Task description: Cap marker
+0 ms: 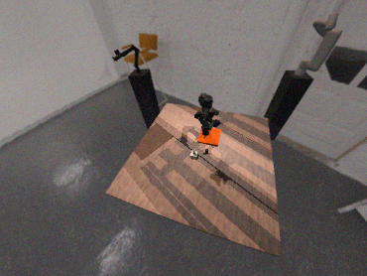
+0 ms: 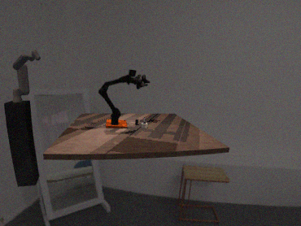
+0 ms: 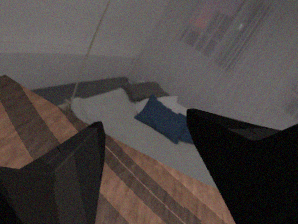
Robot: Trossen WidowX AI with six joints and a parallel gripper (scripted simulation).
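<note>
The dark cap lies 400 mm below my gripper tip, 110 mm behind it and 20 mm to the left of it. From my gripper tip the other things lie so: holder block 410 mm below, 100 mm to the right, 70 mm behind.
</note>
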